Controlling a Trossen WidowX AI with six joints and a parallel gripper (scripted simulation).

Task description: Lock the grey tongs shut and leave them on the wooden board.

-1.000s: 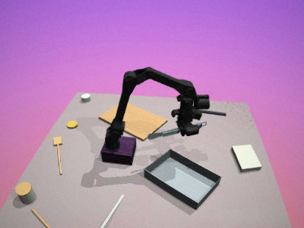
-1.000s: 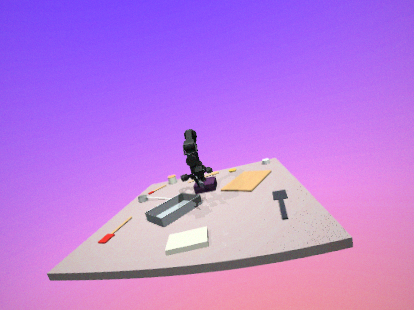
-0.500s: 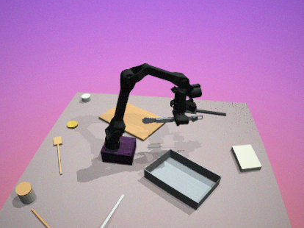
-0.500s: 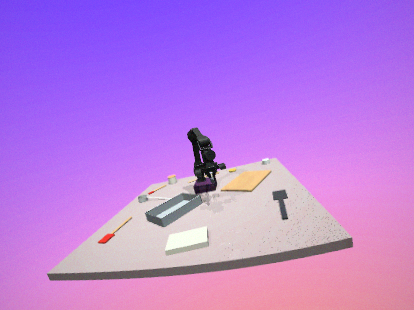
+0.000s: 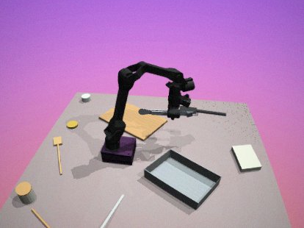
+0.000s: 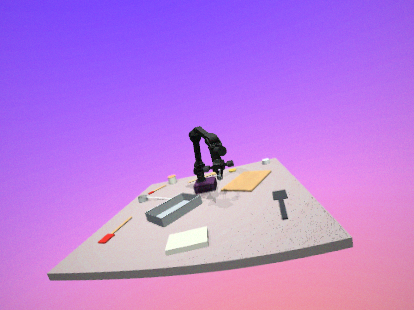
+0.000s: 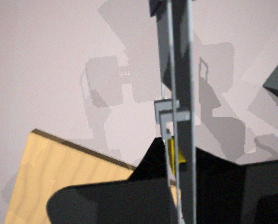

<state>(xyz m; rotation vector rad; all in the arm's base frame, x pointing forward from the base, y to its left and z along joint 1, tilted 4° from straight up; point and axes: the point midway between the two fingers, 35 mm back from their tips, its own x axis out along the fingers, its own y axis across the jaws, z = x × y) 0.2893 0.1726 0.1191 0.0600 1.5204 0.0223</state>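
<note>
The yellow mark lies 4 cm above my gripper tip and 2 cm ahead of it. Round my gripper tip: broader tong arm (5 cm behind, 4 cm above); wooden board (24 cm behind, 16 cm to the left, 12 cm below); roasting tin (32 cm to the right, 10 cm below, 5 cm ahead).
</note>
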